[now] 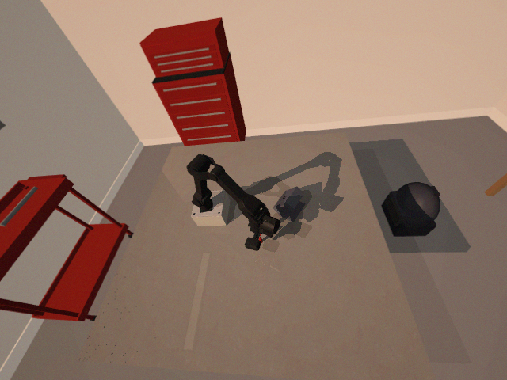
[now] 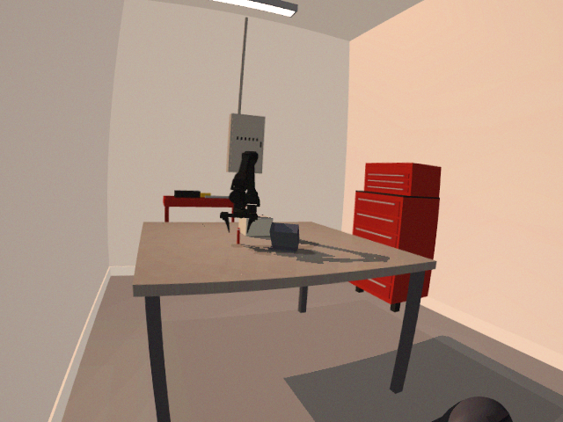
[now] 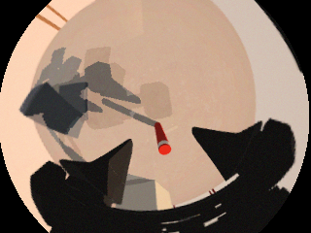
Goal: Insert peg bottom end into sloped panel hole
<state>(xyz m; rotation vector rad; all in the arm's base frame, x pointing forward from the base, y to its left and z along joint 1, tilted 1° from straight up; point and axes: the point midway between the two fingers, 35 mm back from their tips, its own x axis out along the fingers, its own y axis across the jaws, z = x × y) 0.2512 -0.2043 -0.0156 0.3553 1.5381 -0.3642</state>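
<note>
Now: the red round peg right at my gripper tip. From my gripper tip the other things lie so: sloped grey panel (17 cm ahead, 17 cm to the left, 1 cm above).
</note>
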